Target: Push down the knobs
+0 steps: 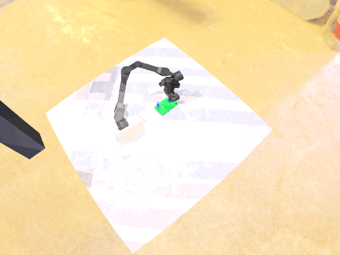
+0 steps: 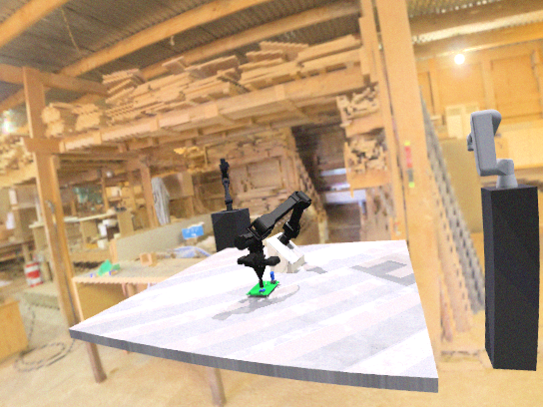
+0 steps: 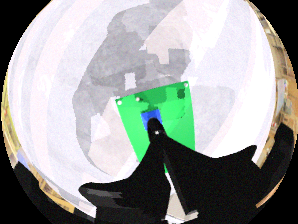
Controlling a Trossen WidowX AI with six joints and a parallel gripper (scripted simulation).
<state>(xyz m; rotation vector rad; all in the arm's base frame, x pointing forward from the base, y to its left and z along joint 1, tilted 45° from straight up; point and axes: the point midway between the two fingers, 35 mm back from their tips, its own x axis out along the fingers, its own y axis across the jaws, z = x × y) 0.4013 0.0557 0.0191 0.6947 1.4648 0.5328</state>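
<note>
Now: the black knob 1 cm below my gripper tip. Round my gripper tip: blue knob: 10 cm behind, 1 cm to the left, 1 cm below.
</note>
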